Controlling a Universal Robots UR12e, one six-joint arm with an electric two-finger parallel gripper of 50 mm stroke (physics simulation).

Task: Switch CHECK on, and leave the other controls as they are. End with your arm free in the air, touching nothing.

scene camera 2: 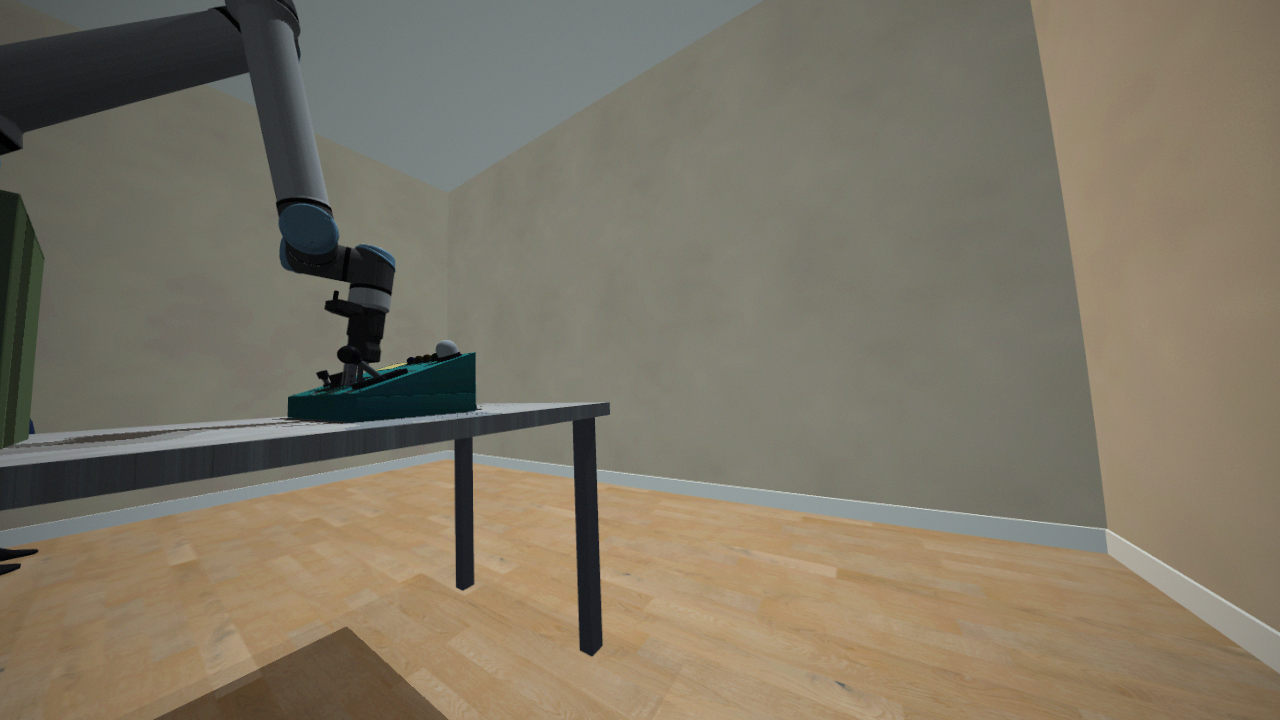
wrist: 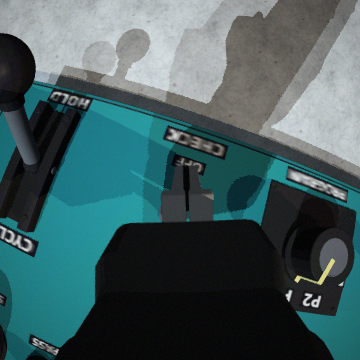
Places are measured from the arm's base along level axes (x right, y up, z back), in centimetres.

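Pixels of known places: gripper, fingertip midpoint: [scene camera 2: 347,385] [wrist: 185,179].
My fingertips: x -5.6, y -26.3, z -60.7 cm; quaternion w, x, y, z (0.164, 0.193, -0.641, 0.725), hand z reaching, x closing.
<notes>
For each thing: its top centre in the pictures, then the offset to it from my fingertips. "spot": a spot on its surface instead.
- CHECK label, top centre: [wrist: 195,142] dy -1.3, dx +0.6, dz +2.9 cm
- OFF label, surface spot: [wrist: 189,163] spot: dy -0.8, dx +0.3, dz +1.1 cm
- lever with a black ball knob, surface spot: [wrist: 14,70] spot: dy +7.1, dx +10.7, dz +1.9 cm
- PROGRAM rotary knob, top centre: [wrist: 338,260] dy +4.2, dx -11.9, dz +0.4 cm
- white dome, surface spot: [scene camera 2: 445,347] spot: dy +9.1, dx +12.6, dz -17.9 cm
A teal control panel [scene camera 2: 402,398] [wrist: 110,187] stands on the table. In the wrist view the CHECK label [wrist: 196,142] is at the panel's edge, with an OFF label [wrist: 189,163] below it, partly covered by the fingertips. The CHECK switch itself is hidden behind my gripper. My gripper [scene camera 2: 350,383] [wrist: 185,179] is shut with nothing between its fingers; the fingertips are close together, low over the panel at the OFF label. Whether they touch the switch or panel cannot be told.
A lever with a black ball knob [wrist: 14,70] stands in a slot between HOLD and CYCLE labels, left in the wrist view. A PROGRAM rotary knob [wrist: 320,252] is at the right, near a P2 label. A white dome [scene camera 2: 445,347] sits high on the panel. The table [scene camera 2: 537,413] carries the panel.
</notes>
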